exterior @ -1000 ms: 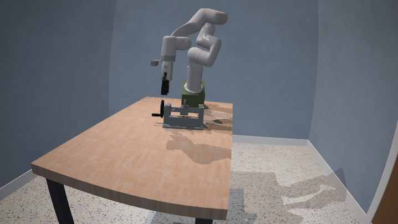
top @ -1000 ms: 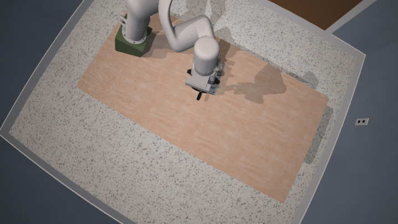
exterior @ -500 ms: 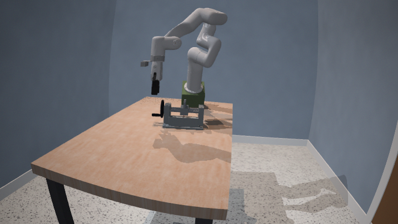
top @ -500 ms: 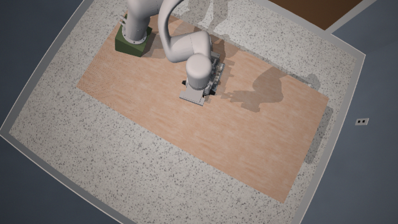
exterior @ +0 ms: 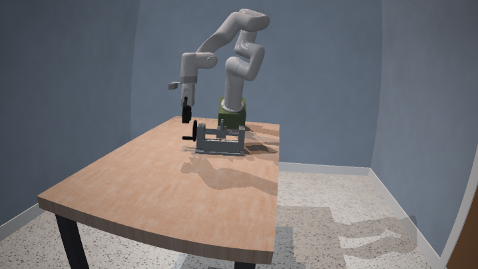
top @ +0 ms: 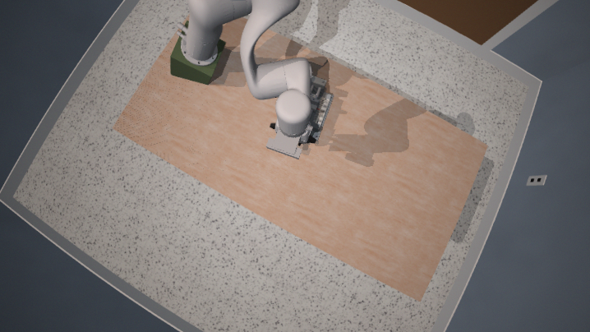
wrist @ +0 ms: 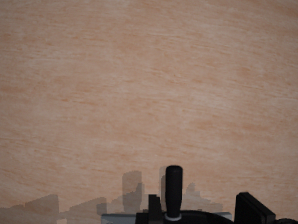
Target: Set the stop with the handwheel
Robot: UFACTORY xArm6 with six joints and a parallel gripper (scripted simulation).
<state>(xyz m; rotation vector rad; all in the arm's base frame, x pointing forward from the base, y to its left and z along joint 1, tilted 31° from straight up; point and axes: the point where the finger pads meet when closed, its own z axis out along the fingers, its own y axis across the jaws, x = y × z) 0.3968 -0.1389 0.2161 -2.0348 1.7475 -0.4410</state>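
The black handwheel lies 80 mm below my hand and 20 mm to the left of it. From my hand the other things lie so: stop carriage (150 mm to the left, 40 mm below, 20 mm behind); then crank handle (90 mm below, 10 mm to the left, 10 mm ahead).
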